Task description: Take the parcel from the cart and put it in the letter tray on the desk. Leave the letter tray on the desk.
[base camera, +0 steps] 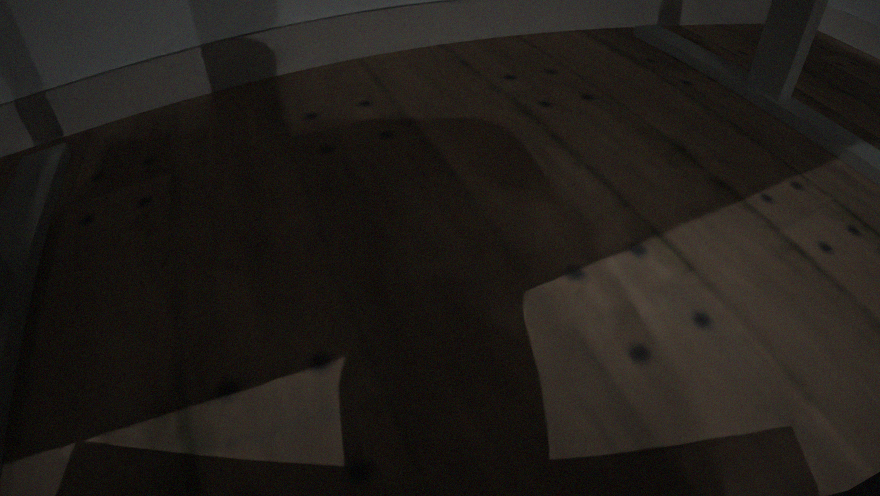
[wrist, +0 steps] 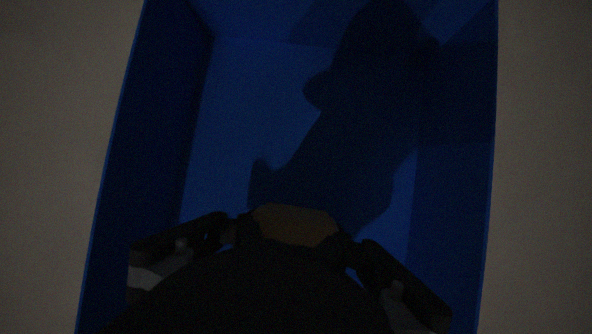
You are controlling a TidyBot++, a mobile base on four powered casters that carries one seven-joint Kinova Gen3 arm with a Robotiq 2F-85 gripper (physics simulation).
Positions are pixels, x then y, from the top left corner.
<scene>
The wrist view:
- my gripper: 295,220
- brown parcel: 293,225
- blue letter tray: 387,122
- pale desk: 69,69
</scene>
